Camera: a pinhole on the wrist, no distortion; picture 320 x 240 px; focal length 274.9 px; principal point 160.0 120.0 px. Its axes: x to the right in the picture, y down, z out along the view. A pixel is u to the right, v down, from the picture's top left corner.
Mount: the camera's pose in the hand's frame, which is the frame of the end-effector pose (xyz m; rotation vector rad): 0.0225 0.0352 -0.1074 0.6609 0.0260 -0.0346
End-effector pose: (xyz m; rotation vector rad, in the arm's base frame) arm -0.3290 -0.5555 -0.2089 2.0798 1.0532 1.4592
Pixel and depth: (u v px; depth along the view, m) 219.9 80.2 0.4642
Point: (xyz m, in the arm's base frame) -0.2184 -0.2411 -0.4188
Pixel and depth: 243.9 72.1 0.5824
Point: -0.1770 -0.1105 -0.4663
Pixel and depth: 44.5 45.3 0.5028
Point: -0.3000 -0.4344 -0.6635
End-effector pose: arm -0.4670 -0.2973 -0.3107 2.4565 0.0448 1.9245
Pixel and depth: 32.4 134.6 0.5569
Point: -0.1752 -0.0277 -0.6266
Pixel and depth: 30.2 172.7 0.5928
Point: -0.1007 -0.0730 -0.6614
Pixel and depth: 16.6 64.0 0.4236
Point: -0.3403 -0.0164 -0.5544
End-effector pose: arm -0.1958 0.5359 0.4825 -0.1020 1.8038 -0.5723
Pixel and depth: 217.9 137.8 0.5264
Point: 0.0021 0.1481 0.4068
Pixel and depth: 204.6 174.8 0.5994
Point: 0.1120 0.1352 0.3831
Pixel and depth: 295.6 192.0 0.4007
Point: -0.0512 0.2511 0.2847
